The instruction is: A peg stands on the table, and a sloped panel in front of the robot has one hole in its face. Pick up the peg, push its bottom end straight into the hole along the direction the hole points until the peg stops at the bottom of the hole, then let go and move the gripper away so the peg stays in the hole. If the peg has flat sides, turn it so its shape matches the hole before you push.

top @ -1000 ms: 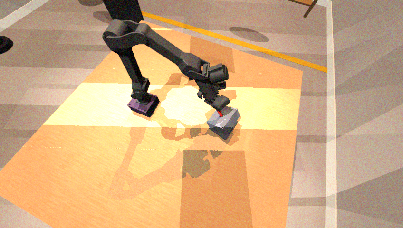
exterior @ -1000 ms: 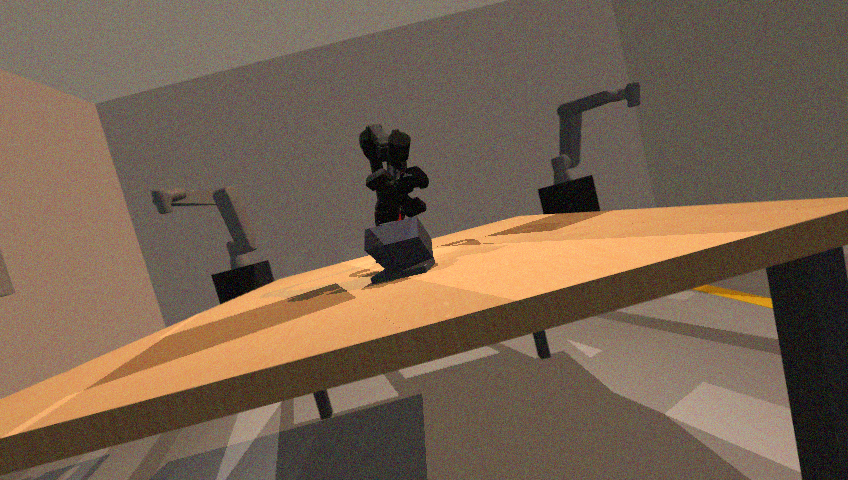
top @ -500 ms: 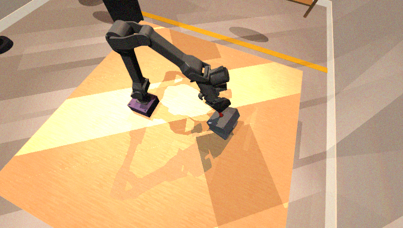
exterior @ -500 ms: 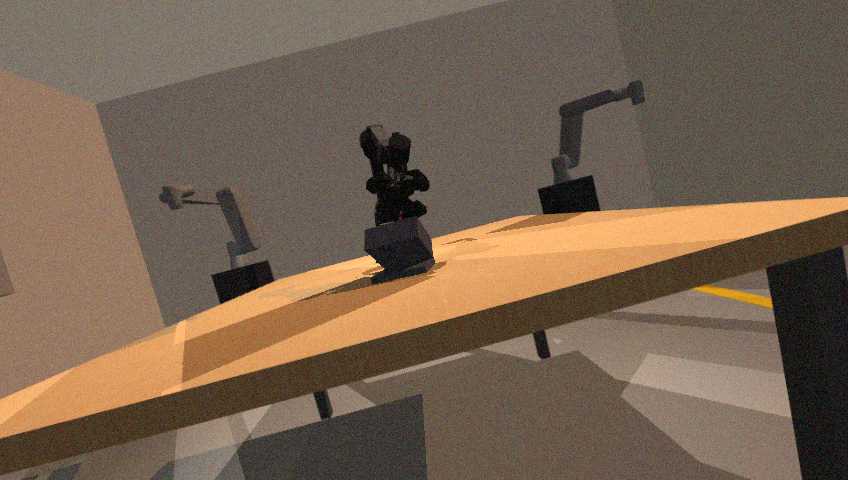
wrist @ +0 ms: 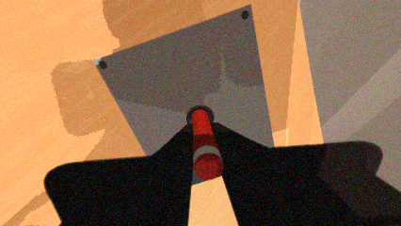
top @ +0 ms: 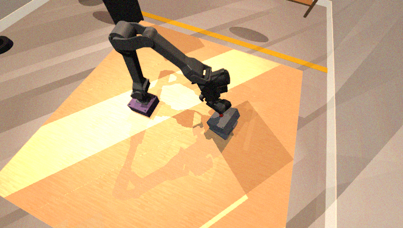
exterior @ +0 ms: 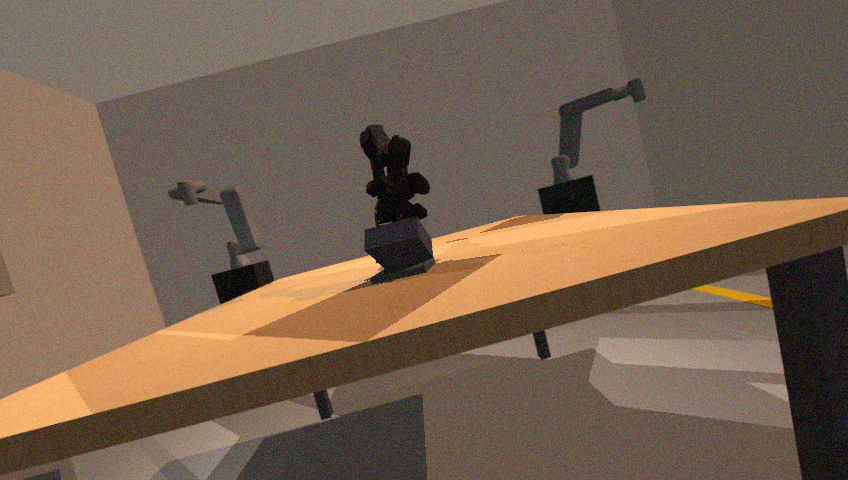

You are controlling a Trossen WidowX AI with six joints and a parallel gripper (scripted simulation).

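My gripper tip is 1 cm below the red round peg and 1 cm past it. Also, from my gripper tip: grey sloped panel: 4 cm below, 3 cm ahead, 1 cm to the right.
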